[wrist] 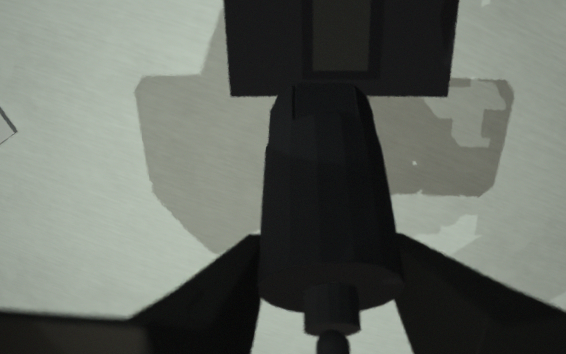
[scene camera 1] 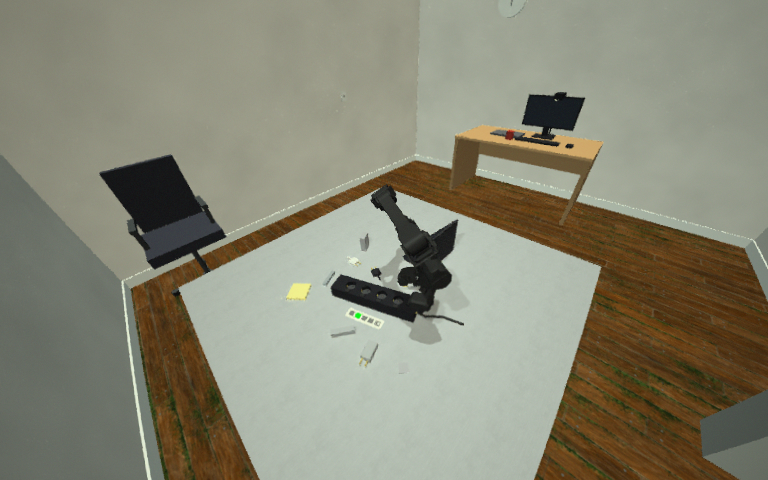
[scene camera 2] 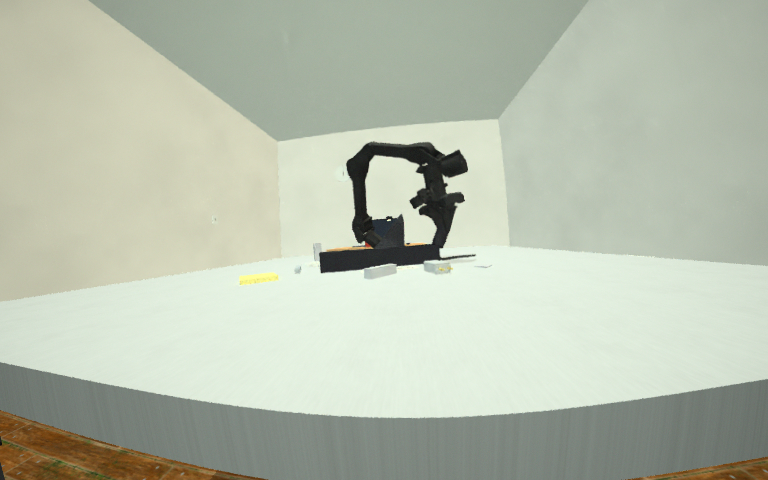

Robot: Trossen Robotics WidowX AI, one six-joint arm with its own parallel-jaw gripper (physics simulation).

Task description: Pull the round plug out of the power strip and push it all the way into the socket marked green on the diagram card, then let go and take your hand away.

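Scene camera 2 shows the gripper (scene camera 2: 444, 232), which appears in the wrist view (wrist: 325, 248) and in scene camera 1 (scene camera 1: 428, 303) too. A black round plug (wrist: 329, 249) is in the scene. There is also a black power strip (scene camera 2: 348, 260); the wrist view has the strip (wrist: 382, 55), and so does scene camera 1 (scene camera 1: 395, 303).
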